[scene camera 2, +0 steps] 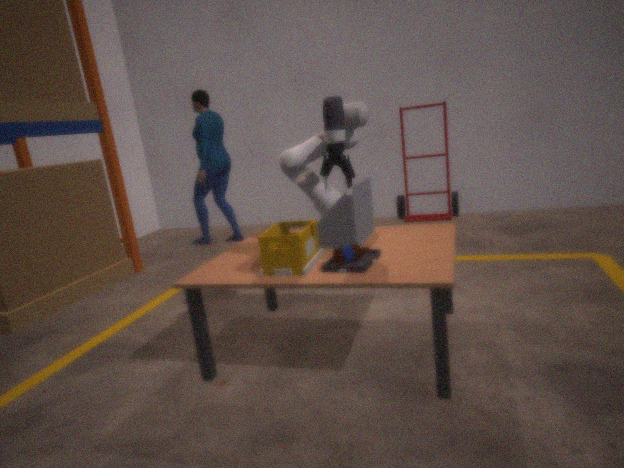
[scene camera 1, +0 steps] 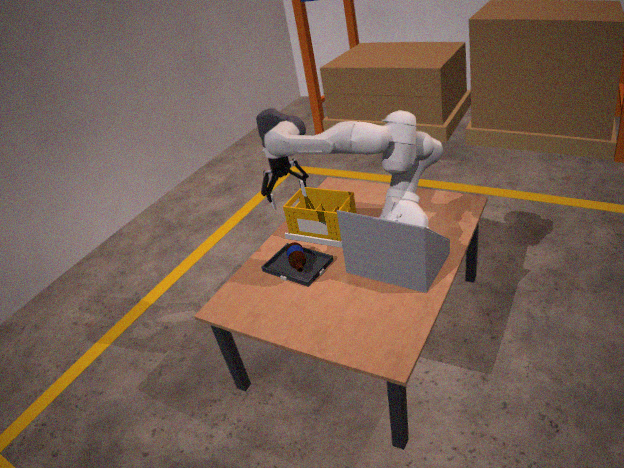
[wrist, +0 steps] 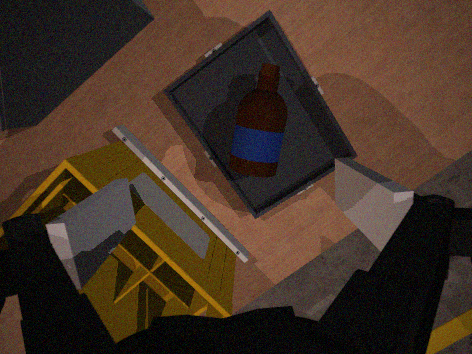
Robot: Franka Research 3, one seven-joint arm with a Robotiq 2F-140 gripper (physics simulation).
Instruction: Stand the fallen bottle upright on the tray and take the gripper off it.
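A brown bottle (scene camera 1: 296,256) (scene camera 2: 348,253) (wrist: 260,130) with a blue band lies on its side in the dark tray (scene camera 1: 276,264) (scene camera 2: 366,260) (wrist: 200,95). In the wrist view its neck points to the top and its base lies near the tray's lower left rim. My gripper (scene camera 1: 288,195) (scene camera 2: 337,188) (wrist: 232,191) is open and empty. It hangs high above the table, by the yellow crate's outer side in the scene camera 1 view, well above the bottle and apart from it. In the wrist view the bottle shows beyond and between the two fingertips.
The yellow crate (scene camera 1: 332,229) (scene camera 2: 282,256) (wrist: 107,161) with dividers stands beside the tray, and a pale strip (scene camera 1: 312,240) (wrist: 180,187) runs between them. A tall grey panel (scene camera 1: 388,251) (scene camera 2: 336,221) (wrist: 65,50) stands on the tray's other side. A person (scene camera 2: 210,141) is in the background.
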